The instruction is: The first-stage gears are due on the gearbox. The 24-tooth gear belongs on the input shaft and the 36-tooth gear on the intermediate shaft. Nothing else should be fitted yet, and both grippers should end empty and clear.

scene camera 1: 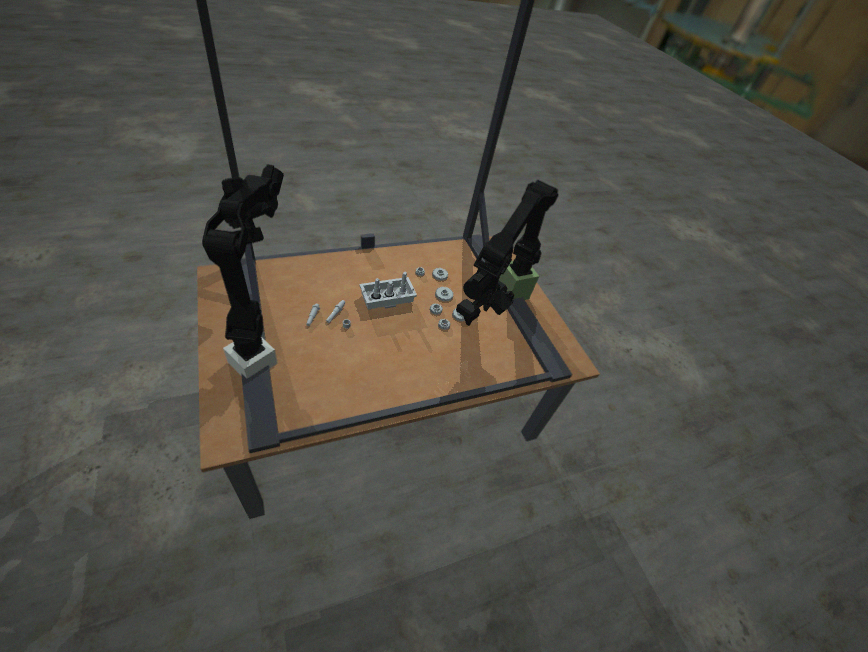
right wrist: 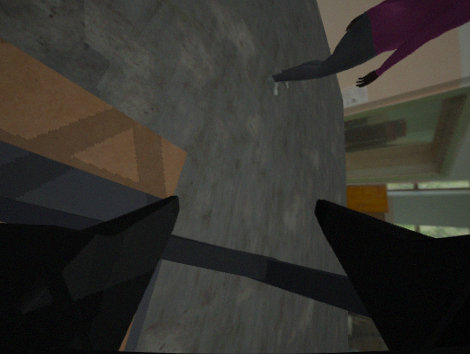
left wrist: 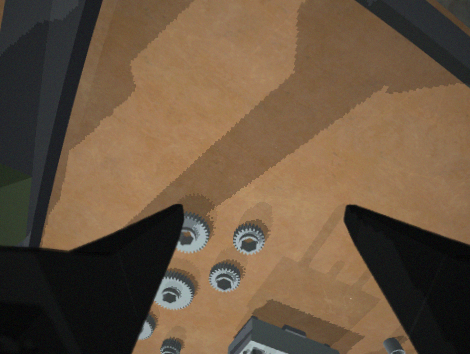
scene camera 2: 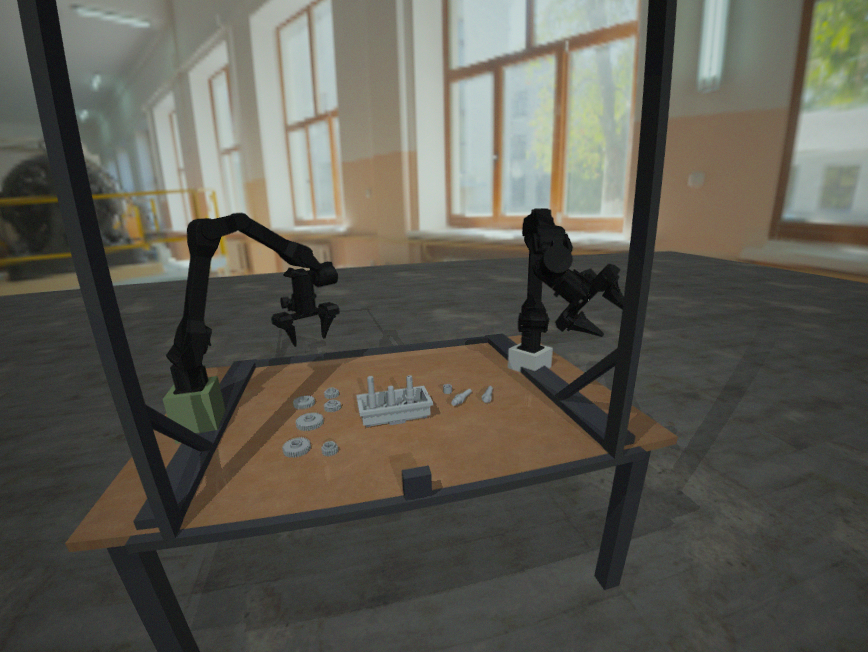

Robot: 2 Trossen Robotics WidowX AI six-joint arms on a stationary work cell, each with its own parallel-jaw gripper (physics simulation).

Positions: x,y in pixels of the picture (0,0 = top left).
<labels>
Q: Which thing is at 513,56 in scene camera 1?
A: A tall post.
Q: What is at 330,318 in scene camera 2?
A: My left gripper.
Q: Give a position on a tall post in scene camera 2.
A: At 42,34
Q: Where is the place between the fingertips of my right gripper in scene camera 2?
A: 616,324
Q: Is my right gripper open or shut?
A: Open.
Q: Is my left gripper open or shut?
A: Open.
</labels>
